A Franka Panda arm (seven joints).
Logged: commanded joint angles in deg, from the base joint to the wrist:
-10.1 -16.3 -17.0 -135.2 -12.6 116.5 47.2
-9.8 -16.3 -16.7 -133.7 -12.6 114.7 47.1
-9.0 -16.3 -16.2 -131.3 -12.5 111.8 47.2
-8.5 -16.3 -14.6 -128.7 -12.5 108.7 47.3
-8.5 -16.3 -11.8 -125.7 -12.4 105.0 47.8
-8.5 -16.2 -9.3 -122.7 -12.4 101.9 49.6
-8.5 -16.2 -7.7 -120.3 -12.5 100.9 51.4
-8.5 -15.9 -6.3 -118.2 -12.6 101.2 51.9
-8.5 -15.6 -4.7 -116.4 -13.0 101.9 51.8
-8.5 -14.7 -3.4 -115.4 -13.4 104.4 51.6
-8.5 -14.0 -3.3 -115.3 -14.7 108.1 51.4
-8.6 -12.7 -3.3 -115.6 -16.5 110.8 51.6
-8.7 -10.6 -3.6 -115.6 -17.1 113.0 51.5
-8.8 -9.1 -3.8 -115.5 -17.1 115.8 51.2
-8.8 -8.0 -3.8 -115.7 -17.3 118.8 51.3
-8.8 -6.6 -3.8 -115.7 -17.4 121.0 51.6
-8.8 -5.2 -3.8 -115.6 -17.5 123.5 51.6
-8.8 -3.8 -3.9 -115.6 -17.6 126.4 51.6
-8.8 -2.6 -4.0 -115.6 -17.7 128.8 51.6
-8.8 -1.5 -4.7 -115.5 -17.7 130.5 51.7
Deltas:
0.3 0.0 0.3 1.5 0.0 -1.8 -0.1
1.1 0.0 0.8 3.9 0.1 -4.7 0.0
1.6 0.0 2.4 6.5 0.1 -7.8 0.1
1.6 0.0 5.2 9.5 0.2 -11.5 0.6
1.6 0.1 7.7 12.5 0.2 -14.6 2.4
1.6 0.1 9.3 14.9 0.1 -15.6 4.2
1.6 0.4 10.7 17.0 0.0 -15.3 4.7
1.6 0.7 12.3 18.8 -0.4 -14.6 4.6
1.6 1.6 13.6 19.8 -0.8 -12.1 4.4
1.6 2.3 13.7 19.9 -2.1 -8.4 4.2
1.5 3.6 13.7 19.6 -3.9 -5.7 4.4
1.4 5.7 13.4 19.6 -4.5 -3.5 4.3
1.3 7.2 13.2 19.7 -4.5 -0.7 4.0
1.3 8.3 13.2 19.5 -4.7 2.3 4.1
1.3 9.7 13.2 19.5 -4.8 4.5 4.4
1.3 11.1 13.2 19.6 -4.9 7.0 4.4
1.3 12.5 13.1 19.6 -5.0 9.9 4.4
1.3 13.7 13.0 19.6 -5.1 12.3 4.4
1.3 14.8 12.3 19.7 -5.1 14.0 4.5

